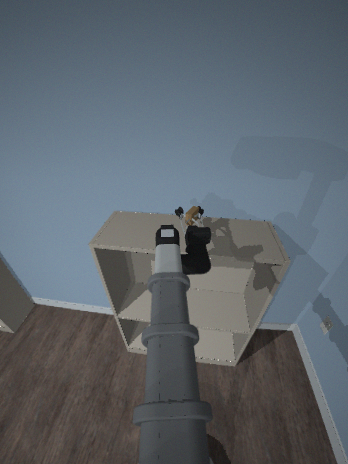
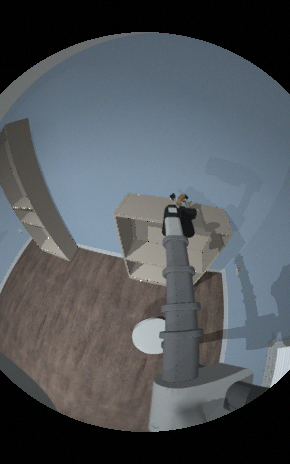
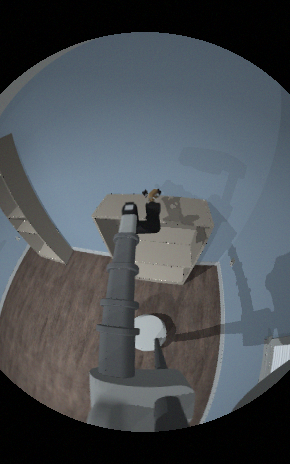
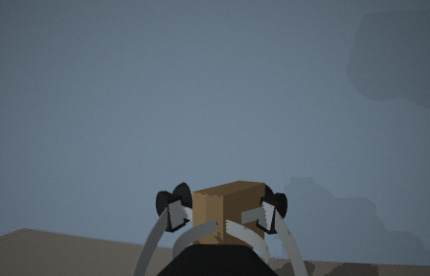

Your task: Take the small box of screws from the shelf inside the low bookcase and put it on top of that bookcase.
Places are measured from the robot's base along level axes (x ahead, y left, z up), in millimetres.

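Pixels of known places: gripper, fingertip midpoint: [image 1: 189, 208] [image 2: 178, 194] [image 3: 151, 190]; robot's base at its link origin: [image 2: 151, 334] [image 3: 146, 331].
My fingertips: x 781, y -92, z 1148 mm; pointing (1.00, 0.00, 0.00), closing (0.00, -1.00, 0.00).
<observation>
Ahead of a thing's pixels: the offset from my fingertips to its middle. "spot": to the spot under its first point.
The small box of screws {dx -48, dy -6, dz -5 mm} [image 1: 192, 216] [image 2: 182, 200] [image 3: 152, 194] [image 4: 210, 215] is a plain orange-brown block, held upright and slightly turned. My gripper [image 1: 190, 211] [image 2: 180, 197] [image 3: 152, 192] [image 4: 224, 199] is shut on it, with one black fingertip on each side. The low beige bookcase [image 1: 135, 232] [image 2: 142, 205] [image 3: 110, 206] [image 4: 75, 250] stands against the blue wall. The box and fingers are over its top board, around the middle. The shadow falls to their right, and they look raised above the board. The gap is hard to judge.
The extended grey arm [image 1: 172, 360] [image 2: 180, 320] [image 3: 117, 320] reaches over the bookcase's front and hides part of its shelves. A taller shelf unit {spot: dx +312, dy +1381, dz +12 mm} [image 2: 42, 185] [image 3: 35, 200] stands at the left. A white round base [image 2: 147, 336] [image 3: 149, 334] is on the wooden floor.
</observation>
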